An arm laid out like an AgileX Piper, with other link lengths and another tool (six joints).
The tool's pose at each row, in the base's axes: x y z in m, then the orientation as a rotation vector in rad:
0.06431 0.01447 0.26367 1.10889 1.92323 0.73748
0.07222 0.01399 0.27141 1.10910 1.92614 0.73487
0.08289 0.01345 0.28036 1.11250 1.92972 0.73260
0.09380 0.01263 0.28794 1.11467 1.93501 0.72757
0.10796 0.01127 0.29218 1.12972 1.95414 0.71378
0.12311 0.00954 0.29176 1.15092 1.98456 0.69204
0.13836 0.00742 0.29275 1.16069 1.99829 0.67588
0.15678 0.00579 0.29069 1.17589 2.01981 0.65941
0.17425 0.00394 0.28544 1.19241 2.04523 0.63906
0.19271 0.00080 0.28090 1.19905 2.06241 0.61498
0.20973 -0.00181 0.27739 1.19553 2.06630 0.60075
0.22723 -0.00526 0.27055 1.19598 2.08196 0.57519
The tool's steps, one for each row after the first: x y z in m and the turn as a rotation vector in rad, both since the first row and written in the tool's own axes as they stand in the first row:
-0.00553 0.00925 0.00256 0.00283 0.00090 -0.00131
-0.01238 0.02062 0.00680 0.00731 0.00264 -0.00037
-0.01910 0.03090 0.01194 0.01342 0.00422 -0.00160
-0.02618 0.03974 0.02153 0.03665 0.01265 0.00069
-0.03234 0.04521 0.03437 0.07214 0.02633 0.00263
-0.03934 0.05164 0.04652 0.09137 0.02945 0.00139
-0.04588 0.05729 0.06300 0.11700 0.03899 0.00270
-0.05124 0.05995 0.08033 0.14699 0.04998 0.00306
-0.05829 0.06300 0.09800 0.17037 0.05231 -0.00343
-0.06477 0.06647 0.11396 0.17786 0.04834 -0.01149
-0.07102 0.06717 0.13200 0.19858 0.04869 -0.02242

